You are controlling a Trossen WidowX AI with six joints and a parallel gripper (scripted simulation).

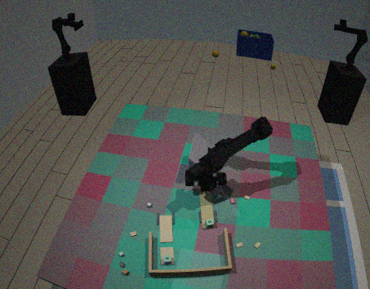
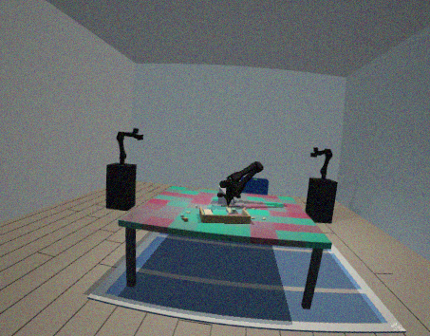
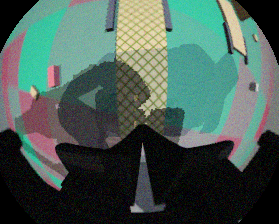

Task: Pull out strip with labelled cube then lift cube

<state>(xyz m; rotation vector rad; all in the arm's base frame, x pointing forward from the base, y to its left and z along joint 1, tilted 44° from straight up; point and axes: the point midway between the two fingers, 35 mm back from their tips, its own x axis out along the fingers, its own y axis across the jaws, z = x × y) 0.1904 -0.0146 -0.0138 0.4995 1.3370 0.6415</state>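
My gripper tip is 90 mm short of the strip and 10 mm to the right of it.
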